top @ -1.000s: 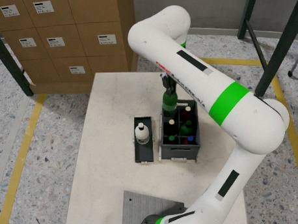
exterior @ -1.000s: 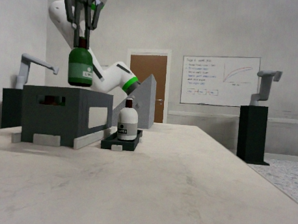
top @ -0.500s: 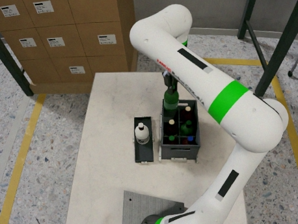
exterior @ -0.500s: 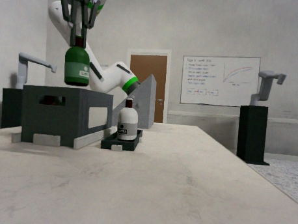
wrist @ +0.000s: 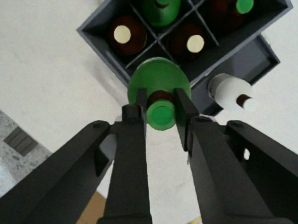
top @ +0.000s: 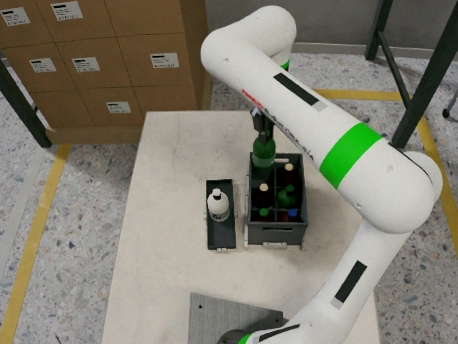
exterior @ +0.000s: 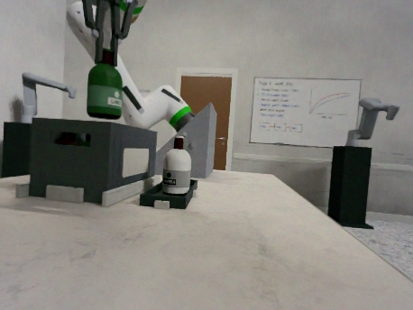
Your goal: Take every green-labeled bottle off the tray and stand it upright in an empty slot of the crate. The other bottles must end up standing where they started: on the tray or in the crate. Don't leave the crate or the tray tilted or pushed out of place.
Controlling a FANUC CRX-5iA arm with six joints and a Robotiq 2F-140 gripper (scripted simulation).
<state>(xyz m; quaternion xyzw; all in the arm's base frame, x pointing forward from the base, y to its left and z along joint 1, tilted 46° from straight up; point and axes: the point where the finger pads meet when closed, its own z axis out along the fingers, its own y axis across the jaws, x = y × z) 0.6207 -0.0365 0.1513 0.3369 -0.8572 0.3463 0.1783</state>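
Now: hand 9 cm past the dark crate, 3 cm to the left of it and 26 cm above it. The rest, counted from my hand: white-labeled bottle: 9 cm behind, 17 cm to the left, 26 cm below; then dark tray: 9 cm behind, 16 cm to the left, 33 cm below.
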